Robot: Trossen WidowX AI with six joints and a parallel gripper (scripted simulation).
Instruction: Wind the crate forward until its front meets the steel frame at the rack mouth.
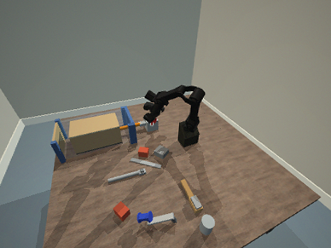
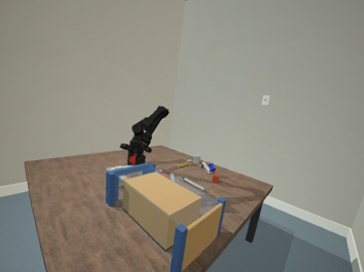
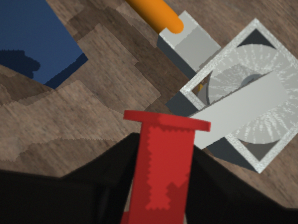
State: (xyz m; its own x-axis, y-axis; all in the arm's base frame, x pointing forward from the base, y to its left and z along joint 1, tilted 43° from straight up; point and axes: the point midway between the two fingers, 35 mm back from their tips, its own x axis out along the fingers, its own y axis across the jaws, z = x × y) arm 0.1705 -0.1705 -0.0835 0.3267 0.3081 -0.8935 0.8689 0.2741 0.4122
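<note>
Now: gripper tip 6 cm past the grey winch, 9 cm to the left of it and 10 cm above it. Also, from my gripper tip: blue frame: 11 cm ahead, 11 cm to the right, 3 cm below; then red handle knob: 1 cm behind, 1 cm to the left; then red-gripped winch handle: 2 cm behind, 2 cm to the right, 3 cm below.
</note>
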